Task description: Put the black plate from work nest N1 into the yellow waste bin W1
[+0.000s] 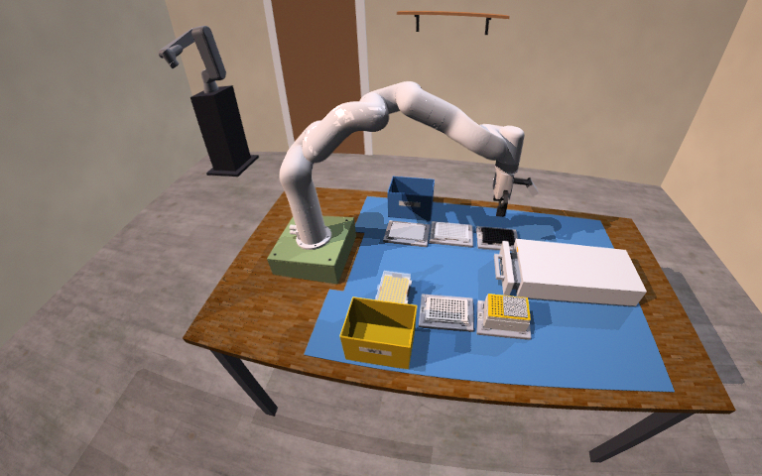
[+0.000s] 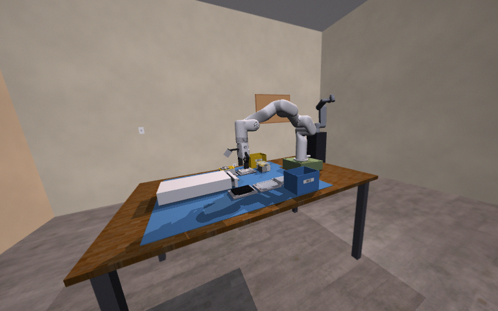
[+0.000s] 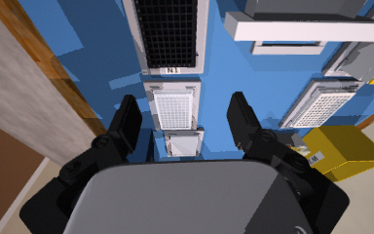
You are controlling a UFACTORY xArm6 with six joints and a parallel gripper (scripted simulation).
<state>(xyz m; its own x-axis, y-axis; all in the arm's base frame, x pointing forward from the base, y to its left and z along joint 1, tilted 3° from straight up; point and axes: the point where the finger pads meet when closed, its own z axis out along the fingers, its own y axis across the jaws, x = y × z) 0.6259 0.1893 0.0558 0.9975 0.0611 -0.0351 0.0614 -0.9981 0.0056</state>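
Now: hand 3 cm short of the black plate, 2 cm to the right of it and 15 cm above it. From my hand the other things lie so: grey work nest: 3 cm ahead, 2 cm to the left, 17 cm below; drawer: 17 cm ahead, 16 cm to the right, 15 cm below; white cooler: 23 cm ahead, 15 cm to the right, 14 cm below.
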